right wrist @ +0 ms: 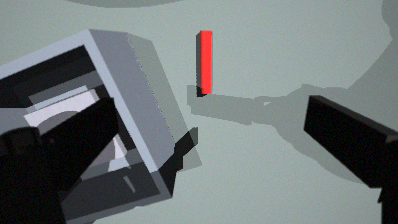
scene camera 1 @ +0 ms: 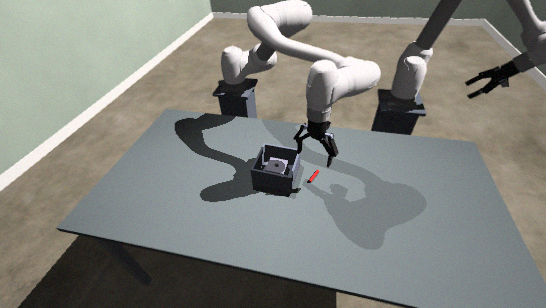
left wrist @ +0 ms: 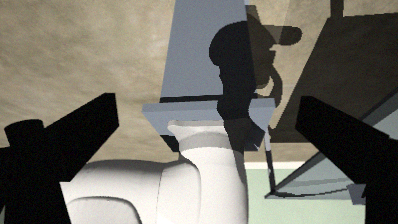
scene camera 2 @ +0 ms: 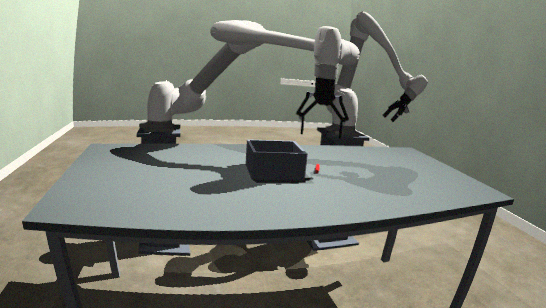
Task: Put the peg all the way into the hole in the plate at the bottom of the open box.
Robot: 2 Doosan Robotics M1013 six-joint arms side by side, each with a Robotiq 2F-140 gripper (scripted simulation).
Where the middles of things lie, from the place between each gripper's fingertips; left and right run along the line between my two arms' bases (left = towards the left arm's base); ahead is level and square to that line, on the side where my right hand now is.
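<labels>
As for the pale plate point(right wrist: 46, 118), my right hand is 11 cm above it, 1 cm past it and 17 cm to the left of it. The dark box point(scene camera 2: 265, 159), again counted from my right hand, is 17 cm to the right, 13 cm below and 1 cm behind.
My left gripper point(scene camera 1: 467, 90) is 99 cm to the left of the pale plate and 76 cm short of it, while being 8 cm above it. Counted from my left hand, I find the dark box 99 cm to the right, 76 cm ahead and 10 cm below.
</labels>
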